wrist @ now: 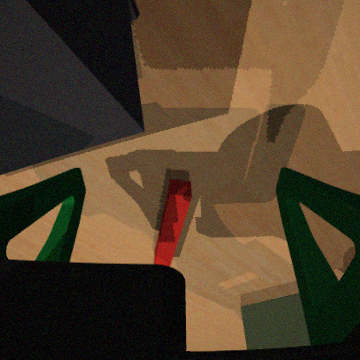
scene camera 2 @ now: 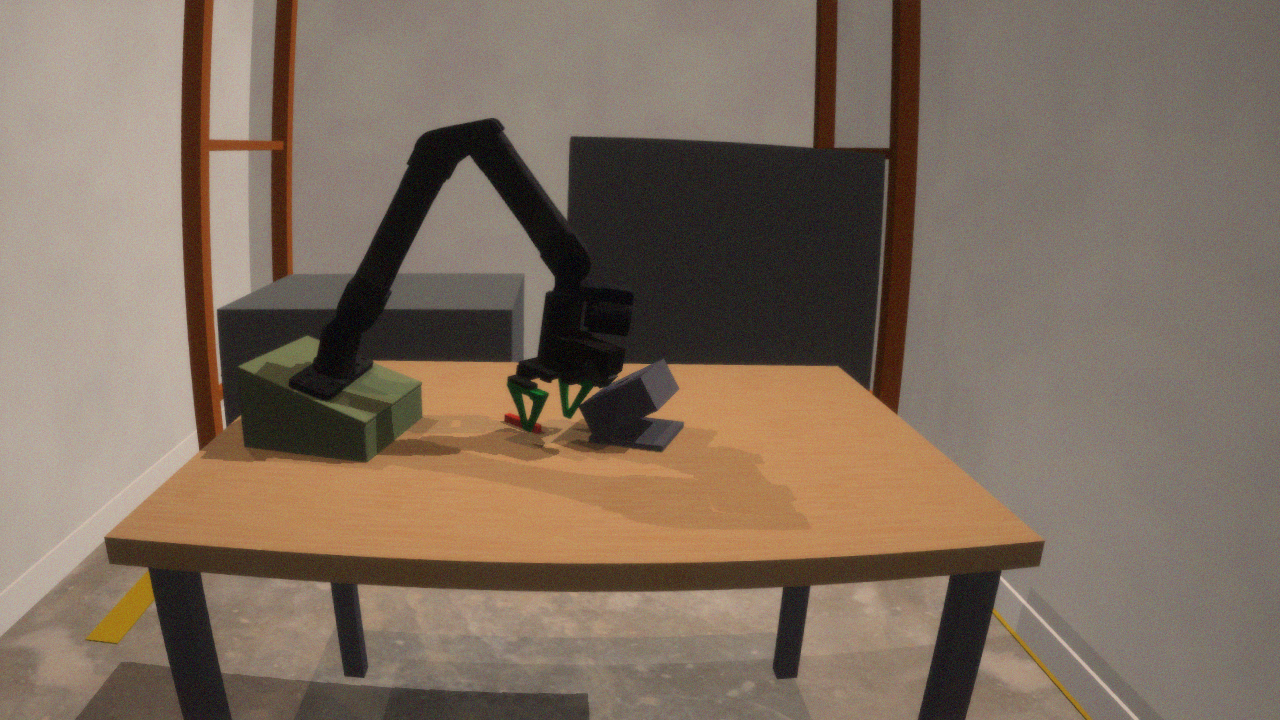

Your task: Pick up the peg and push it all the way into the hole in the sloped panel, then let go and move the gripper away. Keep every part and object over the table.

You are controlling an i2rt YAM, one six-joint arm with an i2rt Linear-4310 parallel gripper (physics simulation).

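Pixels of known places: gripper, fingertip midpoint: (wrist: 180, 178) (scene camera 2: 547, 424); arm's base, link origin: (scene camera 2: 332, 375).
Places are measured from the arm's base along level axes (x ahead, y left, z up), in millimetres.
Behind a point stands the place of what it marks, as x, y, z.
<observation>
The red peg (scene camera 2: 511, 419) @(268, 103, -85) (wrist: 173, 220) @(301, 82, -81) lies flat on the table. In the wrist view its lower end is hidden behind the black gripper body. My gripper (scene camera 2: 554, 422) @(334, 58, -75) (wrist: 180, 178) @(334, 58, -75) has green fingers that stand wide open, pointing down. In the wrist view the peg lies between the two fingers, closer to the left one, and neither touches it. In the scene view one finger stands in front of part of the peg. The dark sloped panel (scene camera 2: 631, 398) @(463, 20, -17) (wrist: 55, 85) @(405, 42, -26) stands on its base plate right beside the gripper. Its hole does not show in either view.
The green block (scene camera 2: 308, 428) @(3, -110, -51) (wrist: 277, 322) @(112, 74, -67) that carries the arm's base stands at the table's left. The wooden table (scene camera 2: 572, 528) @(415, -280, -93) has its front edge toward the scene camera. Behind it are a grey box (scene camera 2: 366, 326), a dark board (scene camera 2: 733, 259) and orange posts (scene camera 2: 897, 197).
</observation>
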